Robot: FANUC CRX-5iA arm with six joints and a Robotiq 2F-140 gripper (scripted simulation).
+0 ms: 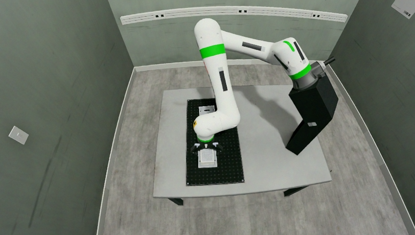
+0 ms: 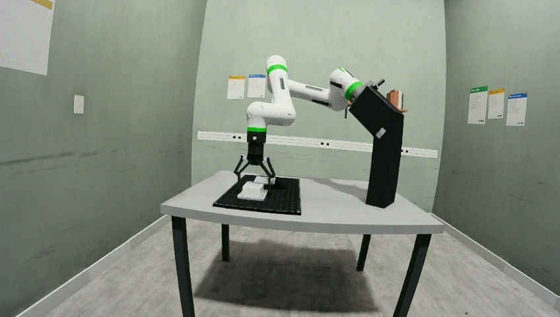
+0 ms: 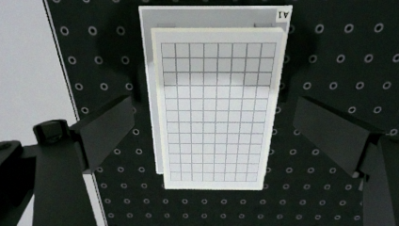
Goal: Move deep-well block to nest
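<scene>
My hand is 10 mm above the white 96-well deep-well block. From my hand the other things lie so: plate nest N2 (330 mm to the right, 30 mm below, 30 mm behind); then plate nest N1 (30 mm below).
</scene>
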